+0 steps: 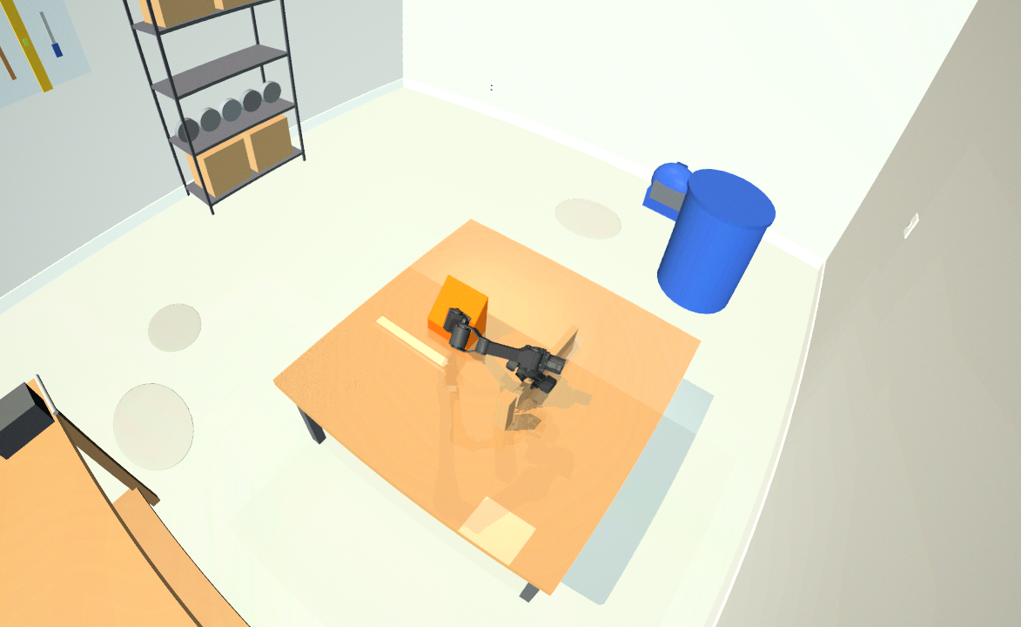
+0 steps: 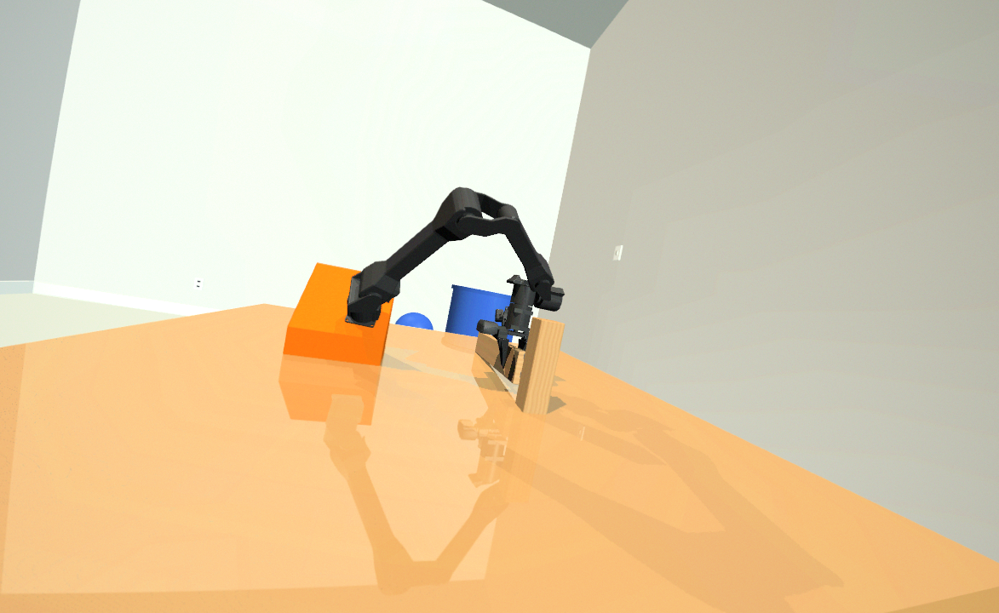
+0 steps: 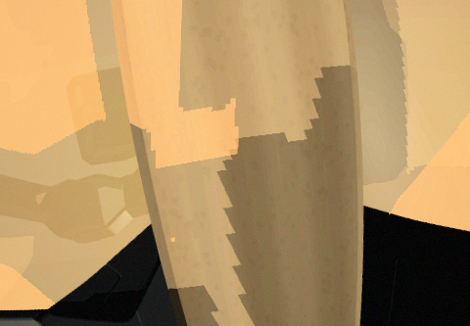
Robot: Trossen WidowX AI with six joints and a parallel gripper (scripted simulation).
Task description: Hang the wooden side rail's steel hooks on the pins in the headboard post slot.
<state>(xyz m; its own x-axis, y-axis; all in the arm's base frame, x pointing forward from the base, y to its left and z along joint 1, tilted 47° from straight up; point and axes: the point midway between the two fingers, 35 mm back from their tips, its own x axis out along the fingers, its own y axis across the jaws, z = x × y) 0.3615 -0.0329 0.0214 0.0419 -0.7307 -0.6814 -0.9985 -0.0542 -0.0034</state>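
Right now the headboard post is 1 cm ahead of my gripper tip, 16 cm to the right of it and 5 cm above it.
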